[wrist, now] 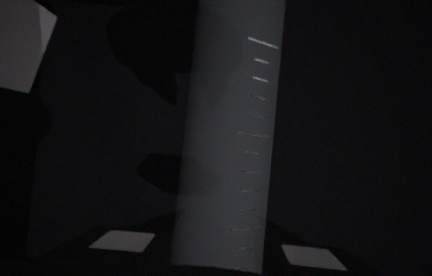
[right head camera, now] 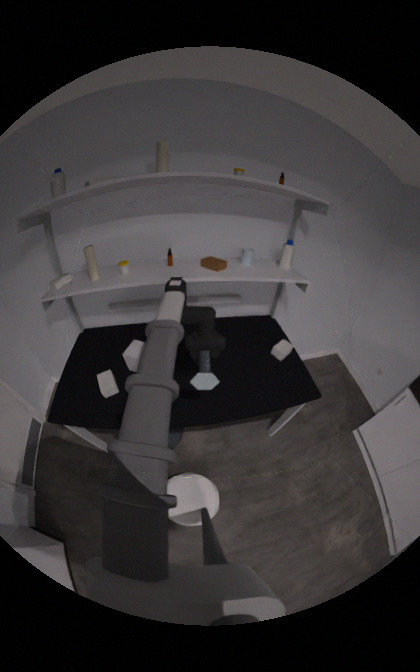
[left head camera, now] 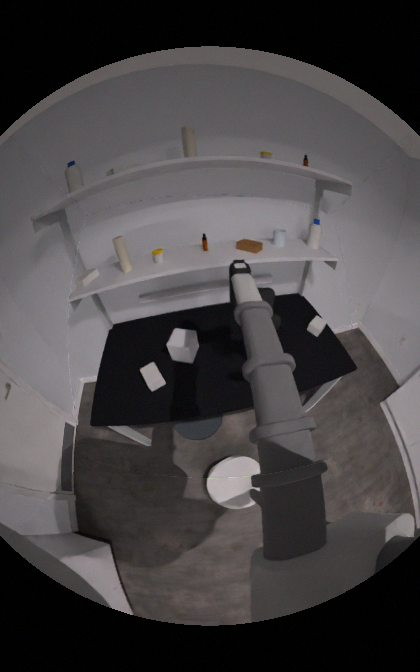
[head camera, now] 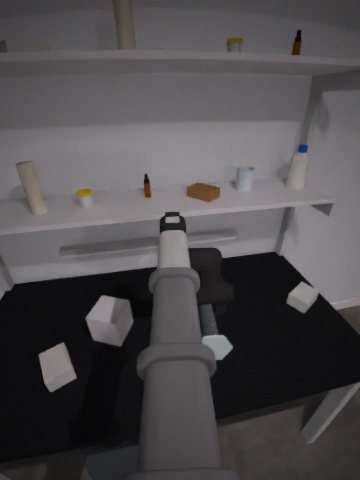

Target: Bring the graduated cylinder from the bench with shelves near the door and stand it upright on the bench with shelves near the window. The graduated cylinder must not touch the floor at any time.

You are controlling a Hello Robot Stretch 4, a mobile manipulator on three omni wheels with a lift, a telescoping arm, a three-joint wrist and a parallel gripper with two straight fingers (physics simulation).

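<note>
The graduated cylinder is a grey see-through tube with pale marks and a light hexagonal foot. It lies roughly level, foot towards me, and appears raised over the black top of a bench with shelves. My gripper is shut on the tube, one finger pad on each side in the wrist view. In the head and right head views the dark wrist hides the fingertips; in the left head view the arm hides the cylinder. Neither door nor window is identifiable, so which bench this is cannot be told.
White blocks stand left and right on the bench. The lower shelf overhangs the back, bearing bottles, jars, a brown block and a beaker. A round white stool stands in front.
</note>
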